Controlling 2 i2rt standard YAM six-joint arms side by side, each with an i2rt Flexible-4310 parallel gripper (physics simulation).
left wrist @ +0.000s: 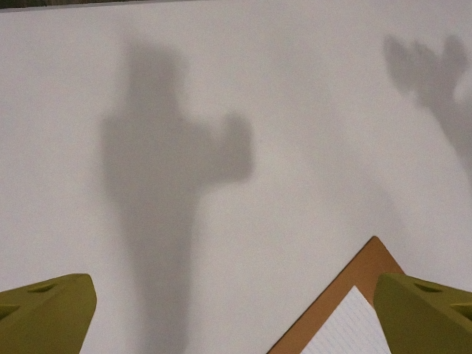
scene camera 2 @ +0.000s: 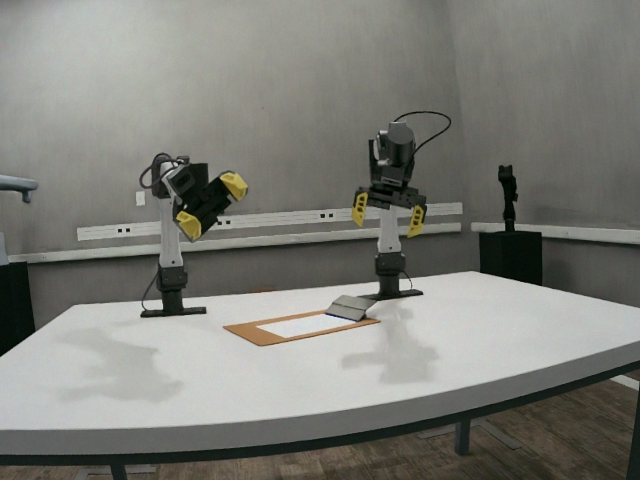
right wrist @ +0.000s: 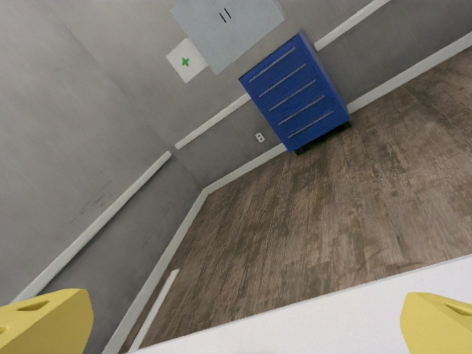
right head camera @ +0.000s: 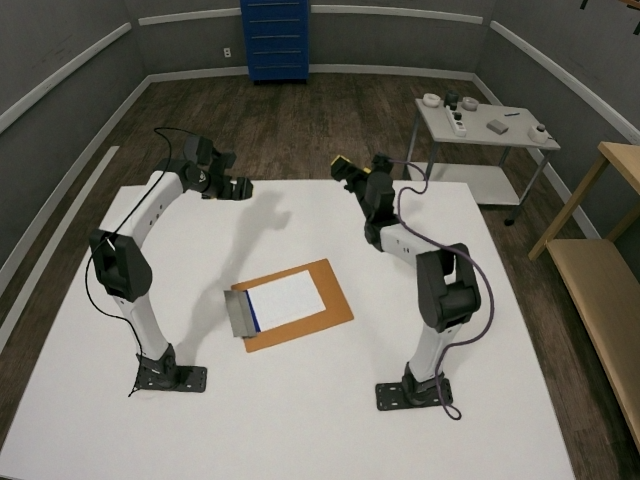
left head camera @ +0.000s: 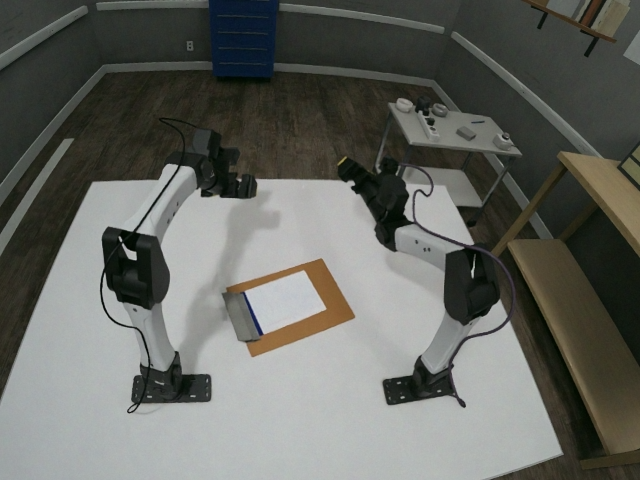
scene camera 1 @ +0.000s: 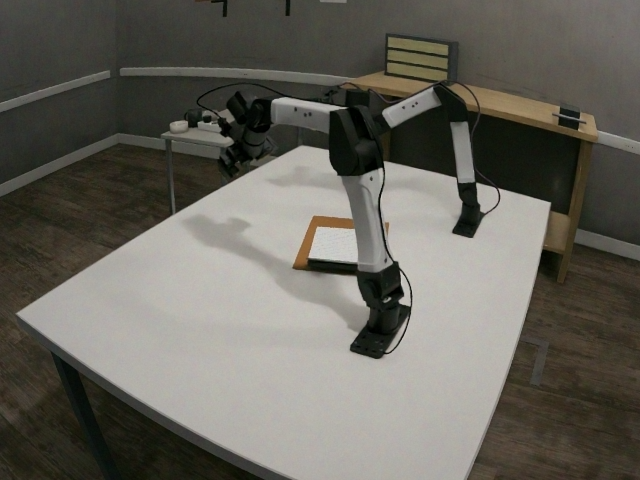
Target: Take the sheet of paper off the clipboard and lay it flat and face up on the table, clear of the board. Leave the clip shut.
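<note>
The brown clipboard (left head camera: 338, 302) (right head camera: 338, 299) (scene camera 1: 305, 248) (scene camera 2: 248, 333) (left wrist: 314, 320) lies flat on the table. The white sheet (left head camera: 284, 302) (right head camera: 284, 299) (scene camera 1: 333, 242) (scene camera 2: 299, 326) (left wrist: 350, 330) lies on it, faint lined marks upward. The grey metal clip (left head camera: 240, 315) (right head camera: 240, 312) (scene camera 2: 351, 307) crosses the sheet's end beside a blue strip; it looks shut. My left gripper (scene camera 2: 387, 221) (left wrist: 235, 287) is open and empty, high above the table beyond the clip end. My right gripper (scene camera 2: 216, 207) (right wrist: 245, 304) is open and empty, raised and tilted near the table's far edge in the head views.
The white table (left head camera: 310, 423) (right head camera: 310, 428) (scene camera 1: 206, 320) (scene camera 2: 206, 397) carries both arm bases, left (left head camera: 193, 387) and right (left head camera: 400, 390), on either side of the clipboard. A small grey side table (left head camera: 444, 129) (right head camera: 480, 121) and a wooden bench (left head camera: 568, 289) stand off the table at the right.
</note>
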